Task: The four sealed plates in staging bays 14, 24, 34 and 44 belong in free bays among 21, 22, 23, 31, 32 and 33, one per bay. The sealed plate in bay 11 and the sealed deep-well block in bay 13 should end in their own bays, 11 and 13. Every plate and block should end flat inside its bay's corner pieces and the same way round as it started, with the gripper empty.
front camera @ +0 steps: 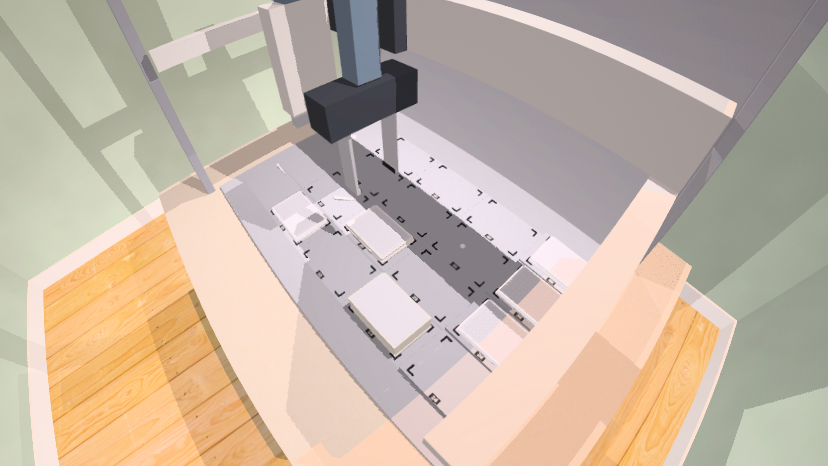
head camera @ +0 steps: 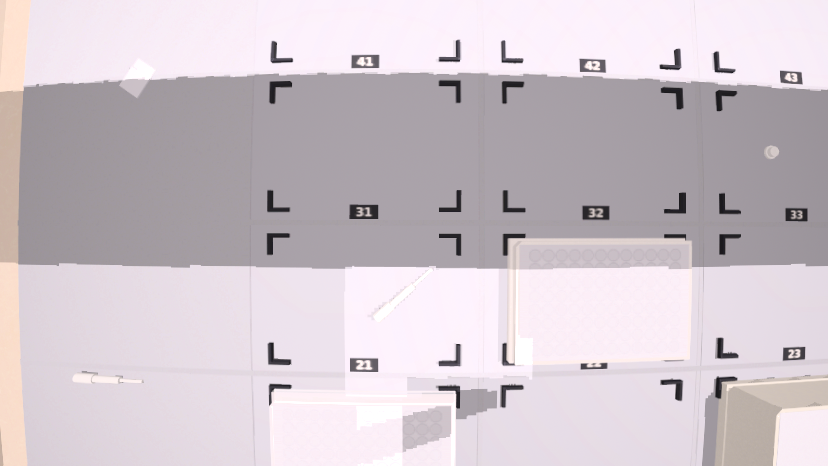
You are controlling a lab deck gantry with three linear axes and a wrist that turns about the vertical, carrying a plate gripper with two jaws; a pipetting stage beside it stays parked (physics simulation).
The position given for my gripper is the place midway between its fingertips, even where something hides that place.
Observation:
In view: my gripper (front camera: 372, 178), a deep-well block (front camera: 392, 316), a sealed plate (head camera: 300, 419) and a small pale square scrap (head camera: 139, 75).
The sealed plate also shows in the front camera view (front camera: 297, 214).

